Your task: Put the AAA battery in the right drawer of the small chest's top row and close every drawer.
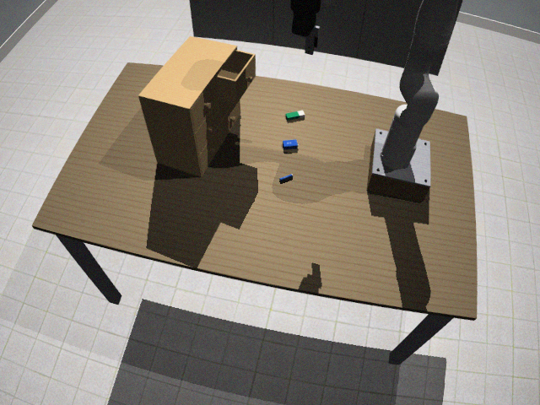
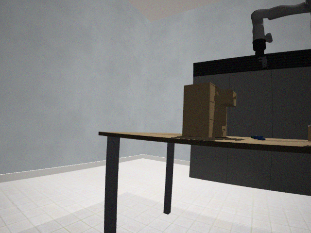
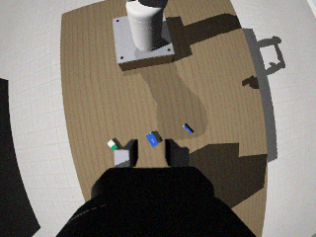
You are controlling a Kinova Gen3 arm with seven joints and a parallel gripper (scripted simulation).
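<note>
The AAA battery lies 3 cm ahead of my hand, 13 cm to the left of it and 44 cm below it. From my hand the other things lie so: blue block: 3 cm ahead, 1 cm to the right, 43 cm below; then green-and-white block: 4 cm ahead, 15 cm to the right, 43 cm below.
</note>
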